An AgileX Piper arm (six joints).
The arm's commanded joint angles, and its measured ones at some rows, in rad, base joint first. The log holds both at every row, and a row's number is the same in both.
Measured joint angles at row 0: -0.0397 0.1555 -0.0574 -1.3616 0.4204 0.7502
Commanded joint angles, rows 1 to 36: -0.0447 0.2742 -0.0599 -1.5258 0.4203 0.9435; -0.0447 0.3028 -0.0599 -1.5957 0.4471 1.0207; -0.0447 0.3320 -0.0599 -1.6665 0.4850 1.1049; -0.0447 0.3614 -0.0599 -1.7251 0.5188 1.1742; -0.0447 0.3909 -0.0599 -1.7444 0.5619 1.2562; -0.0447 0.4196 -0.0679 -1.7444 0.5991 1.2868; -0.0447 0.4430 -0.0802 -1.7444 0.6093 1.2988; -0.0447 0.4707 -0.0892 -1.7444 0.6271 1.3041; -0.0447 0.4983 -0.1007 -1.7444 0.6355 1.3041; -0.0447 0.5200 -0.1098 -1.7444 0.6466 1.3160; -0.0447 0.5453 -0.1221 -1.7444 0.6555 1.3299; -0.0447 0.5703 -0.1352 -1.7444 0.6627 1.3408; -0.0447 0.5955 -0.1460 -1.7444 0.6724 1.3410; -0.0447 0.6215 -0.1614 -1.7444 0.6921 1.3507; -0.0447 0.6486 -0.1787 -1.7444 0.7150 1.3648; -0.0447 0.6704 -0.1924 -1.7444 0.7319 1.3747; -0.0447 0.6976 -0.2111 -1.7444 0.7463 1.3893; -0.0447 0.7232 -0.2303 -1.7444 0.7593 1.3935; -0.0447 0.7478 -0.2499 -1.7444 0.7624 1.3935; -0.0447 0.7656 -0.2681 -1.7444 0.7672 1.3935; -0.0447 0.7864 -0.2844 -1.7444 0.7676 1.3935; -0.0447 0.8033 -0.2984 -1.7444 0.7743 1.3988; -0.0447 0.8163 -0.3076 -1.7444 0.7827 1.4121; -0.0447 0.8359 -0.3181 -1.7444 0.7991 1.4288; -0.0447 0.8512 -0.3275 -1.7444 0.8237 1.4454; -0.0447 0.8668 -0.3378 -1.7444 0.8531 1.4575; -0.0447 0.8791 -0.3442 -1.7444 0.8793 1.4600; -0.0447 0.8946 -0.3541 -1.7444 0.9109 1.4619; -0.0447 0.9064 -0.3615 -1.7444 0.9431 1.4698; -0.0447 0.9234 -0.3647 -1.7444 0.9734 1.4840; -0.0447 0.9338 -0.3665 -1.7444 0.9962 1.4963; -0.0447 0.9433 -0.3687 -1.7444 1.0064 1.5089; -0.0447 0.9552 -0.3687 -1.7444 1.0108 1.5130; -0.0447 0.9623 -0.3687 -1.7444 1.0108 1.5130; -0.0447 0.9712 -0.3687 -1.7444 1.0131 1.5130; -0.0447 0.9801 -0.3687 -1.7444 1.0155 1.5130
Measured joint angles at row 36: -0.0397 0.9492 -0.3585 -1.7363 0.9476 1.4953
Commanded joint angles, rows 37 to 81: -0.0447 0.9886 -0.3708 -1.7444 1.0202 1.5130; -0.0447 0.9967 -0.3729 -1.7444 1.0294 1.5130; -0.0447 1.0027 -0.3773 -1.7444 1.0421 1.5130; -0.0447 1.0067 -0.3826 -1.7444 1.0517 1.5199; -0.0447 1.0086 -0.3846 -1.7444 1.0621 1.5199; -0.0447 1.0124 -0.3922 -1.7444 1.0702 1.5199; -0.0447 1.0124 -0.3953 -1.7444 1.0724 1.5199; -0.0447 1.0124 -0.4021 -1.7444 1.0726 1.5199; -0.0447 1.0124 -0.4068 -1.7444 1.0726 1.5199; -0.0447 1.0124 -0.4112 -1.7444 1.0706 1.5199; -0.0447 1.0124 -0.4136 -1.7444 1.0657 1.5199; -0.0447 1.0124 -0.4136 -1.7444 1.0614 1.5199; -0.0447 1.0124 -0.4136 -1.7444 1.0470 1.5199; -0.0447 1.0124 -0.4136 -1.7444 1.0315 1.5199; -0.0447 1.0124 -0.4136 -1.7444 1.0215 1.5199; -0.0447 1.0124 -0.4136 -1.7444 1.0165 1.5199; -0.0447 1.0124 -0.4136 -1.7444 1.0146 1.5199; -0.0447 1.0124 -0.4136 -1.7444 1.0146 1.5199; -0.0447 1.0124 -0.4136 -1.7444 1.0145 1.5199; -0.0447 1.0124 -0.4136 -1.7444 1.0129 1.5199; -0.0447 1.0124 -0.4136 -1.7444 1.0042 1.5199; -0.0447 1.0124 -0.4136 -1.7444 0.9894 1.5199; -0.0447 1.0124 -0.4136 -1.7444 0.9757 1.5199; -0.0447 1.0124 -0.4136 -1.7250 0.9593 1.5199; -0.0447 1.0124 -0.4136 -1.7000 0.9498 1.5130; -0.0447 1.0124 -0.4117 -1.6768 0.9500 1.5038; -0.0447 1.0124 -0.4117 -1.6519 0.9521 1.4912; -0.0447 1.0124 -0.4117 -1.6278 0.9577 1.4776; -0.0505 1.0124 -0.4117 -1.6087 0.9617 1.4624; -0.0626 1.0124 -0.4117 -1.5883 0.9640 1.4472; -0.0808 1.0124 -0.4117 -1.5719 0.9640 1.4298; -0.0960 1.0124 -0.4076 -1.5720 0.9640 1.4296; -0.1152 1.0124 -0.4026 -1.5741 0.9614 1.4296; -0.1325 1.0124 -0.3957 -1.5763 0.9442 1.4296; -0.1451 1.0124 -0.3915 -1.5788 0.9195 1.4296; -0.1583 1.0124 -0.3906 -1.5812 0.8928 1.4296; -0.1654 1.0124 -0.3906 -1.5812 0.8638 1.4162; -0.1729 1.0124 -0.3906 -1.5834 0.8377 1.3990; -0.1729 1.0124 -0.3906 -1.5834 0.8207 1.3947; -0.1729 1.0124 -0.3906 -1.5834 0.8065 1.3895; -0.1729 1.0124 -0.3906 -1.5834 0.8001 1.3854; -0.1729 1.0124 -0.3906 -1.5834 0.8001 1.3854; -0.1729 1.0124 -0.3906 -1.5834 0.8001 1.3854; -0.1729 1.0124 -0.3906 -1.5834 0.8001 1.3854; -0.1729 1.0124 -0.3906 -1.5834 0.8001 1.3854
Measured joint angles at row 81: -0.1636 1.0114 -0.3955 -1.5812 0.8111 1.3954
